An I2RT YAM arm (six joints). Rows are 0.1 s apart.
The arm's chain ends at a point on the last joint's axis. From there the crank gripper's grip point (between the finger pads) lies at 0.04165 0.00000 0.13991 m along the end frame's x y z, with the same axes.
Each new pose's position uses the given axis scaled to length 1; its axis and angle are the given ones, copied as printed.
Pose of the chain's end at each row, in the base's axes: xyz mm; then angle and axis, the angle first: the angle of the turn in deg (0 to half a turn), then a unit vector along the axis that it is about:
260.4, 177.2, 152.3, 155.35, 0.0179, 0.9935, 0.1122
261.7, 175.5, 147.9, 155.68, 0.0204, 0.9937, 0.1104
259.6, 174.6, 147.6, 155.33, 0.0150, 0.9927, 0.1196
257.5, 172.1, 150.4, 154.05, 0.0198, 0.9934, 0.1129
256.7, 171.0, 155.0, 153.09, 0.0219, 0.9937, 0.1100
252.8, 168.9, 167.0, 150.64, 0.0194, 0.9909, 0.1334
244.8, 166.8, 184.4, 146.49, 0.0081, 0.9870, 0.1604
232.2, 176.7, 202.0, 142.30, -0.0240, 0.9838, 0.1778
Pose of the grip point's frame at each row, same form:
281.1, 209.3, 11.4, 155.35, 0.0179, 0.9935, 0.1122
281.6, 207.2, 6.8, 155.68, 0.0204, 0.9937, 0.1104
280.2, 208.7, 7.2, 155.33, 0.0150, 0.9927, 0.1196
281.5, 204.3, 10.1, 154.05, 0.0198, 0.9934, 0.1129
283.2, 202.3, 14.9, 153.09, 0.0219, 0.9937, 0.1100
285.2, 206.4, 29.7, 150.64, 0.0194, 0.9909, 0.1334
286.7, 211.1, 51.7, 146.49, 0.0081, 0.9870, 0.1604
282.4, 225.4, 73.8, 142.30, -0.0240, 0.9838, 0.1778

